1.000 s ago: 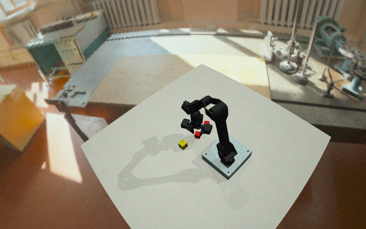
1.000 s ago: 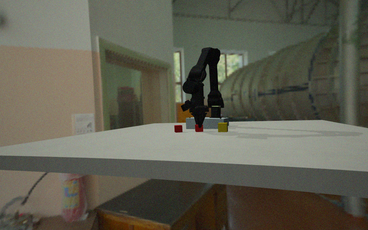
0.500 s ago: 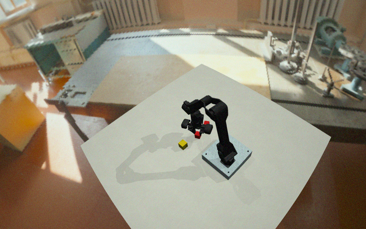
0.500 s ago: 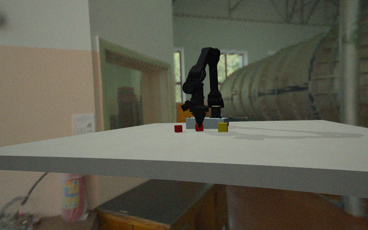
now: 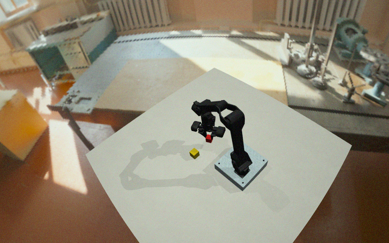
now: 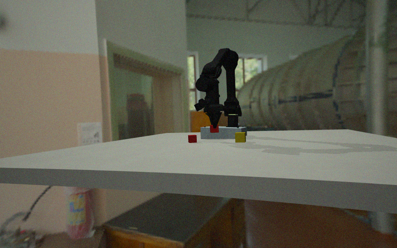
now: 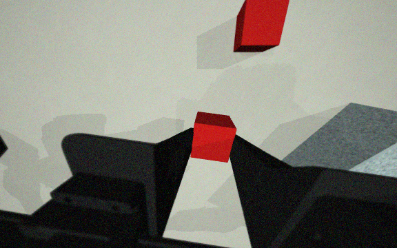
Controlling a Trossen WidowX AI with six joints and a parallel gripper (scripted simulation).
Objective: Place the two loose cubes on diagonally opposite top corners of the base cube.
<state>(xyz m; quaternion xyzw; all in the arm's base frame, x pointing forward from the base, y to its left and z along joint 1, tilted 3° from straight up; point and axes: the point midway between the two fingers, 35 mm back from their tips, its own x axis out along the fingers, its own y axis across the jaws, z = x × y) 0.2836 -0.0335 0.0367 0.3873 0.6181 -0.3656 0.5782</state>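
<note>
The yellow base cube is 10 mm ahead of my gripper tip, 120 mm to the left of it and 40 mm below it.
</note>
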